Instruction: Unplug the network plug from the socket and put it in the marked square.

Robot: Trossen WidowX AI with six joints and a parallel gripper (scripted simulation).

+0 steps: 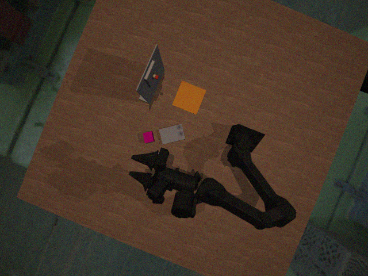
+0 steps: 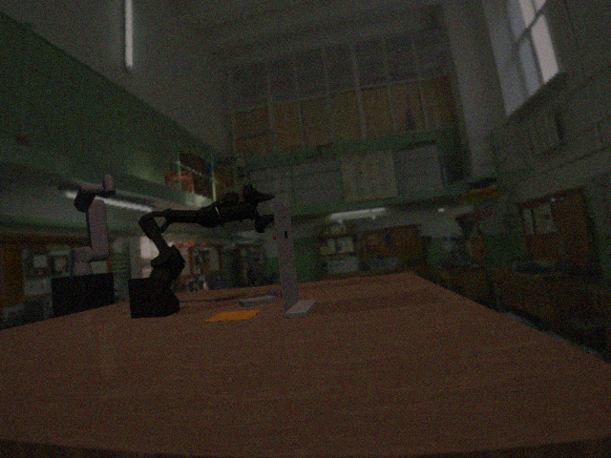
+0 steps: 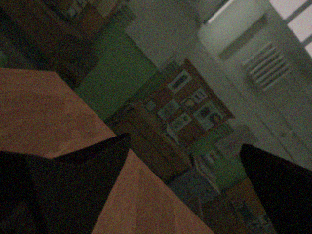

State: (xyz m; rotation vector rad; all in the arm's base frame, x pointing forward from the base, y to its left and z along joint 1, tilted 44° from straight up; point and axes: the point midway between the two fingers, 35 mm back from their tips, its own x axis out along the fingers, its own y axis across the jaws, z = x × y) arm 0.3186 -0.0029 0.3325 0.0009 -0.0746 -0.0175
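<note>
My gripper tip is now 60 mm short of the network plug, 310 mm to the left of it and 130 mm above it. The rest, counted from my gripper tip: magenta block: 20 mm ahead, 80 mm to the right, 310 mm below; small lilac block: 50 mm behind, 20 mm to the right, 310 mm below; grey flat plate: 70 mm behind, 130 mm to the right, 310 mm below.
</note>
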